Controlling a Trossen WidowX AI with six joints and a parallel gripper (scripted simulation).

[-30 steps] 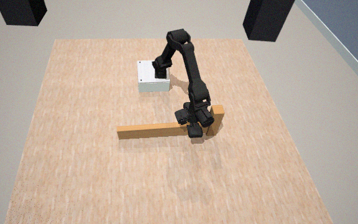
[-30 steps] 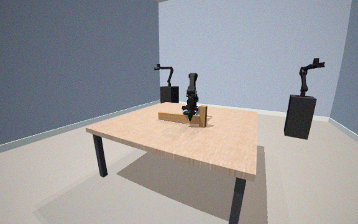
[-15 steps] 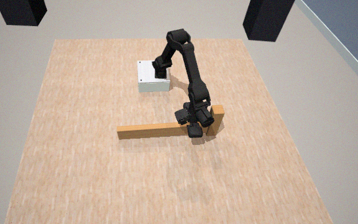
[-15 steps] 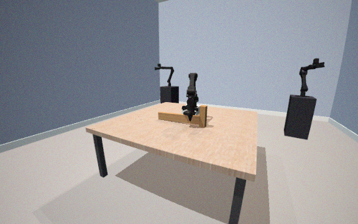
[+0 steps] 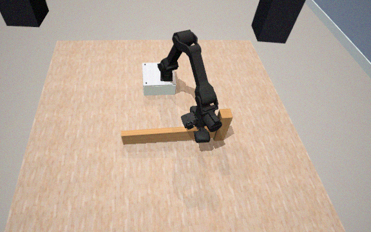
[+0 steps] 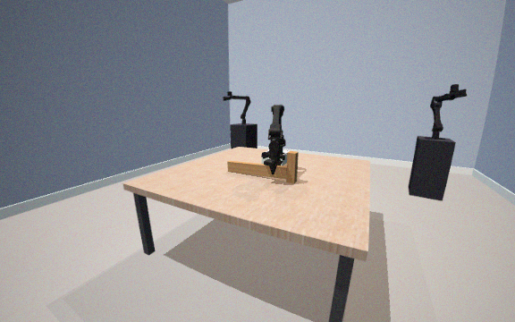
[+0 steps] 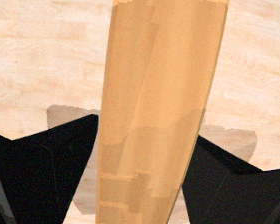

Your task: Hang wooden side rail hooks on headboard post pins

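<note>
My gripper tip is now 110 mm to the right of the headboard post, 50 mm below it and 10 mm past it.
</note>
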